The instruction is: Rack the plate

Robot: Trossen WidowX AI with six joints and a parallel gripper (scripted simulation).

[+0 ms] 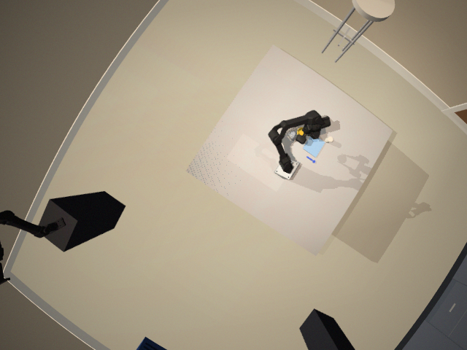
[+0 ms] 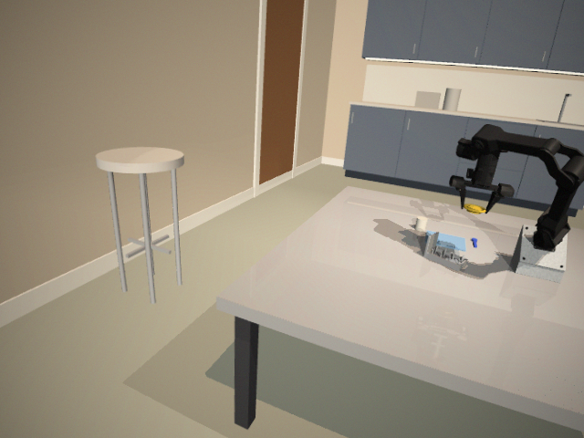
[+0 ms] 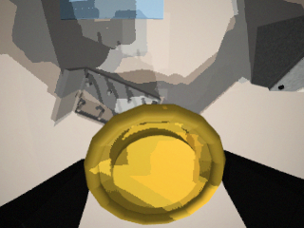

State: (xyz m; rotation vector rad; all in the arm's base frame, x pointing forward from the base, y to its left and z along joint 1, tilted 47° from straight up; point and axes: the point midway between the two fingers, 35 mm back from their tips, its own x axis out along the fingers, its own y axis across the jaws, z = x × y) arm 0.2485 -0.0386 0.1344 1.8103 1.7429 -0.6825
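Now: gripper tip 17 cm above the grey dish rack, 5 cm short of it and 1 cm to the right of it. The rest, counted from my gripper tip: yellow plate 1 cm above; cream cup 26 cm to the right, 17 cm below, 14 cm ahead; blue spoon 23 cm to the right, 19 cm below, 7 cm behind.
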